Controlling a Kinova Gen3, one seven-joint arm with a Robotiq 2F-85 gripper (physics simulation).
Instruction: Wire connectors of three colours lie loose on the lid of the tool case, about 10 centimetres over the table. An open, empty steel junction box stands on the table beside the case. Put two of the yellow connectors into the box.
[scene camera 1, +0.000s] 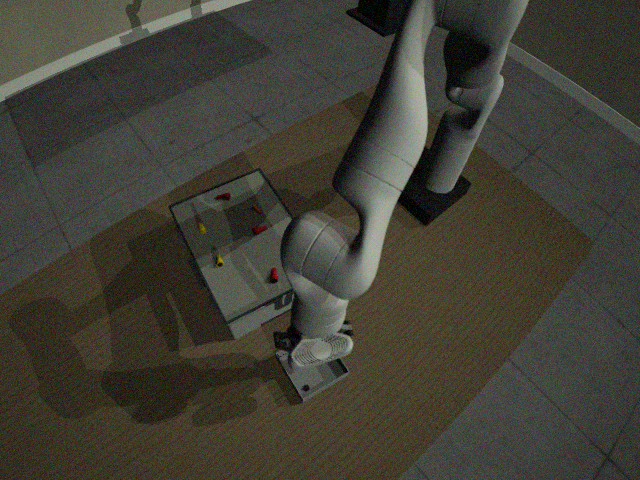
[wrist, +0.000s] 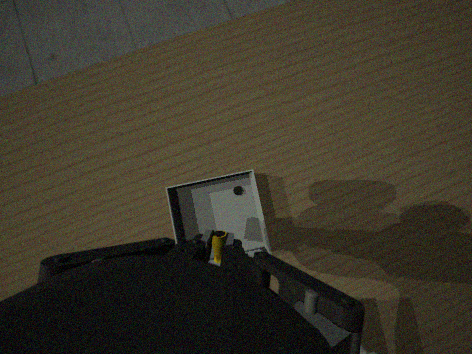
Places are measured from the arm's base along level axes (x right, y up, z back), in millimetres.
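Where they show: gripper, between the fingertips: (wrist: 219, 242); arm's base, origin of its link: (scene camera 1: 437, 179).
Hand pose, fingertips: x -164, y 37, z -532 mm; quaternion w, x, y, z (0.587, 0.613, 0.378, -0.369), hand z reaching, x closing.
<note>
Each offset is from my fingertips to the top centre of the thing. "*": to the spot under its first point.
My gripper (wrist: 219, 242) is shut on a yellow connector {dx +2, dy +15, dz +0 mm} (wrist: 218, 248), held upright with its dark open end up in the wrist view. It hangs over the near part of the steel junction box {dx -11, dy -41, dz -1 mm} (scene camera 1: 313, 378) (wrist: 231, 212); its height over the floor of the box is hard to tell. In the scene view the wrist hides the fingertips and part of the box. No connector shows in the visible part of the box. Two yellow connectors {dx +320, dy +50, dz -33 mm} (scene camera 1: 202, 227) {dx +239, dy +40, dz -40 mm} (scene camera 1: 219, 260) lie on the lid of the tool case {dx +258, dy +29, dz +24 mm} (scene camera 1: 242, 294), with red connectors {dx +368, dy +41, dz +45 mm} (scene camera 1: 223, 196) {dx +251, dy +41, dz +62 mm} (scene camera 1: 259, 229) {dx +151, dy +41, dz +28 mm} (scene camera 1: 274, 274) and an orange one {dx +297, dy +37, dz +84 mm} (scene camera 1: 256, 208).
The tool case stands beside the box, behind and to the left in the scene view. The arm covers the case's right edge. The box has upright walls and a dark round spot {* dx -36, dy -74, dz -35 mm} (scene camera 1: 305, 387) (wrist: 238, 190) on its floor. The black arm base (scene camera 1: 423, 209) stands at the back right.
</note>
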